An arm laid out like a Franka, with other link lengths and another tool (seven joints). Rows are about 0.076 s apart.
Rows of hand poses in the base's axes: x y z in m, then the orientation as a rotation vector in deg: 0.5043 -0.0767 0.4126 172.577 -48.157 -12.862; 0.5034 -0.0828 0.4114 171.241 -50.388 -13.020; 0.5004 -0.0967 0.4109 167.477 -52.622 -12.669; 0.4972 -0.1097 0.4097 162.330 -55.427 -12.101; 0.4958 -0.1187 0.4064 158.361 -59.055 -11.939; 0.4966 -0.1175 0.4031 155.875 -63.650 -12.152; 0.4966 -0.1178 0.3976 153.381 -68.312 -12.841; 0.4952 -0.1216 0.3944 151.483 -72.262 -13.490; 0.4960 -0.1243 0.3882 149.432 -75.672 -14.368; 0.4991 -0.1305 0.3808 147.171 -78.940 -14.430; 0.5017 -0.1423 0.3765 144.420 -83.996 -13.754; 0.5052 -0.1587 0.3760 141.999 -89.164 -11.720; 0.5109 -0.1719 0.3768 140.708 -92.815 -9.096; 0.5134 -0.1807 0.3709 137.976 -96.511 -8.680; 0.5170 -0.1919 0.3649 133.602 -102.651 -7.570; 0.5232 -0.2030 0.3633 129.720 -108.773 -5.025; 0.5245 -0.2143 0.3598 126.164 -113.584 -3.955; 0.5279 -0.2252 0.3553 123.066 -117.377 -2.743; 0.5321 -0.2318 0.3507 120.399 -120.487 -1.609
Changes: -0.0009 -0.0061 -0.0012 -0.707 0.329 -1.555; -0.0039 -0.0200 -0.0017 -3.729 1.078 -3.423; -0.0071 -0.0330 -0.0029 -7.864 2.040 -5.927; -0.0085 -0.0420 -0.0062 -10.511 2.796 -8.910; -0.0077 -0.0408 -0.0095 -11.317 3.216 -12.353; -0.0077 -0.0411 -0.0150 -11.837 3.894 -15.874; -0.0091 -0.0449 -0.0182 -11.950 4.413 -18.830; -0.0083 -0.0476 -0.0244 -12.233 5.162 -21.484; -0.0052 -0.0538 -0.0318 -12.880 5.451 -24.113; -0.0026 -0.0656 -0.0361 -13.288 5.141 -28.026; 0.0009 -0.0820 -0.0366 -13.527 3.794 -31.937; 0.0066 -0.0952 -0.0358 -13.508 1.925 -34.581; 0.0091 -0.1040 -0.0417 -14.016 1.836 -37.664; 0.0127 -0.1152 -0.0477 -14.564 1.296 -42.768; 0.0189 -0.1263 -0.0493 -14.724 -0.406 -47.719; 0.0202 -0.1376 -0.0528 -14.800 -1.074 -51.780; 0.0236 -0.1485 -0.0573 -15.006 -1.820 -55.096; 0.0278 -0.1551 -0.0619 -15.186 -2.529 -57.868
